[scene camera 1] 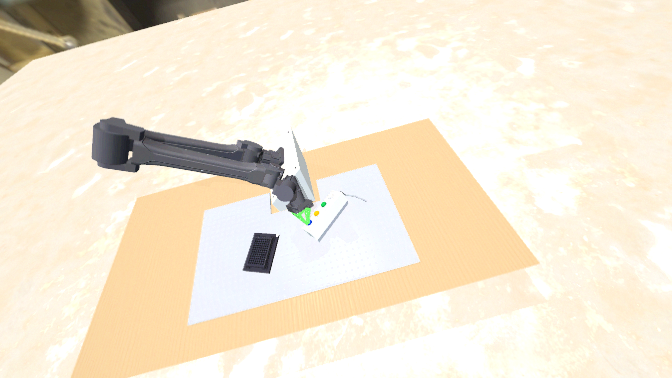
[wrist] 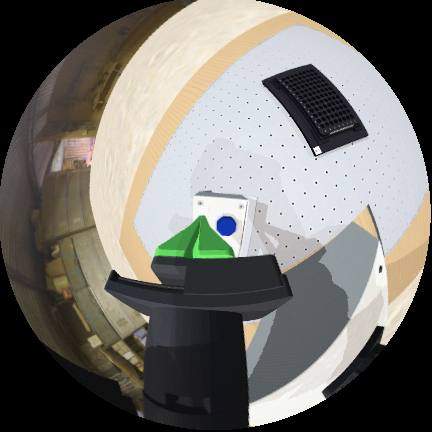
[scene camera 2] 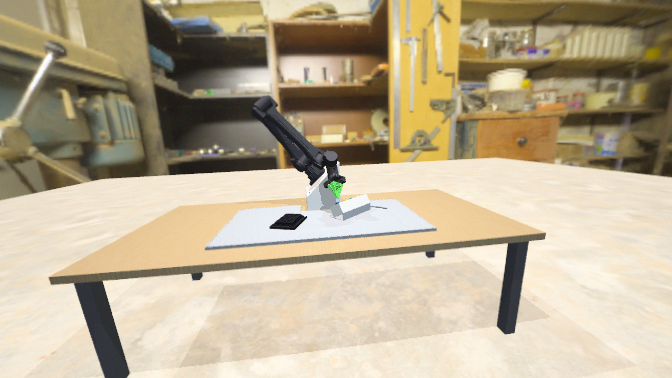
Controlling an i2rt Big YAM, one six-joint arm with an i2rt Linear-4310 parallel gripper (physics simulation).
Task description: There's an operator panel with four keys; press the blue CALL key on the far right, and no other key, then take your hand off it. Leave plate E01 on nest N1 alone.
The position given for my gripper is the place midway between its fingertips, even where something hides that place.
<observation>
My gripper [wrist: 202, 219] is shut, with nothing in its grasp. Also in view: a black well plate [wrist: 327, 112]. I also see a white button box [wrist: 213, 204].
</observation>
